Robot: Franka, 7 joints.
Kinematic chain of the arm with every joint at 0, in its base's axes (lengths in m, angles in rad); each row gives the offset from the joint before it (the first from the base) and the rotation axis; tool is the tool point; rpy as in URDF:
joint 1: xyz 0 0 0.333 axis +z
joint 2: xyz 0 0 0 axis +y
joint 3: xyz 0 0 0.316 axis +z
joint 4: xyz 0.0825 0 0 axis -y
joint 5: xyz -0.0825 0 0.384 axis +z
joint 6: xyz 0 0 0 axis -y
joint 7: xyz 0.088 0 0 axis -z
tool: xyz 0 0 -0.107 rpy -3.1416 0 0
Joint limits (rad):
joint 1: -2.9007..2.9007
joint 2: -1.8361..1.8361
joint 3: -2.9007..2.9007
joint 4: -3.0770..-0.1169
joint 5: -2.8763..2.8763
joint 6: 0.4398..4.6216
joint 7: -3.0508..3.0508
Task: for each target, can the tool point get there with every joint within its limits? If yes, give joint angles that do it. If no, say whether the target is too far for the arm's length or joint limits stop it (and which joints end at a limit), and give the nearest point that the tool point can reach.
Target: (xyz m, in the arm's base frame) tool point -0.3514 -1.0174 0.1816
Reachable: no: too far | nearest point -0.2773 -0.8030 0.2135 | short by 0.229 m
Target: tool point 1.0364 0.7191 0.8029
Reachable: no: too far | nearest point 0.6605 0.4583 0.6325 | short by 0.488 m
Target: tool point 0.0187 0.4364 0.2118
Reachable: yes | joints 0.7153 0.1799 0.7188 -2.5812 2.2472 2.1737 2.2799
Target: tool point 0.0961 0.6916 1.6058
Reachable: no: too far | nearest point 0.0568 0.4087 1.0851 | short by 0.594 m
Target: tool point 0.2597 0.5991 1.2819
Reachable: no: too far | nearest point 0.1934 0.4462 1.0397 | short by 0.294 m
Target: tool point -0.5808 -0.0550 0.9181
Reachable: yes | joints -2.4304 0.6257 -1.3500 -0.5795 -0.5063 1.9583 -0.5582
